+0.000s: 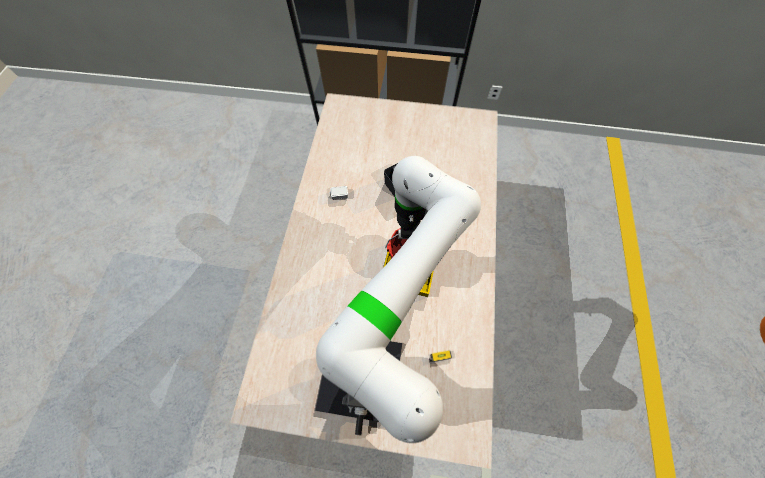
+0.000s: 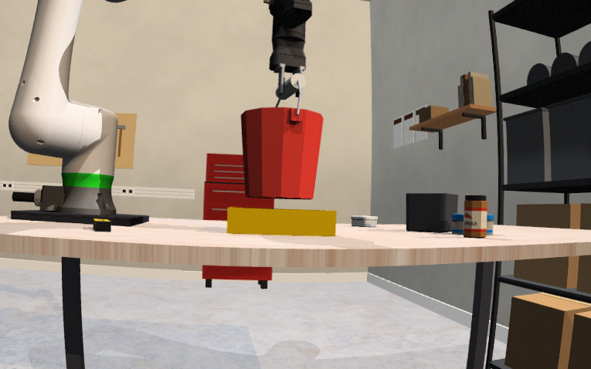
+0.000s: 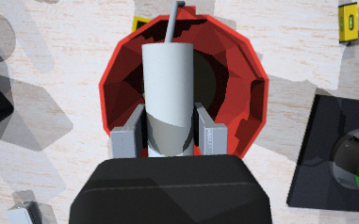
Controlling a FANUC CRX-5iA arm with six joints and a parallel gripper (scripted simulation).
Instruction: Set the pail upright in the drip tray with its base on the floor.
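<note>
Right now the red pail is 1 cm behind my hand and 9 cm below it. The rest, counted from my hand: small grey block (32 cm ahead, 34 cm to the left, 29 cm below); then spice jar (34 cm ahead, 18 cm to the right, 26 cm below); then yellow drip tray (1 cm behind, 29 cm below).
</note>
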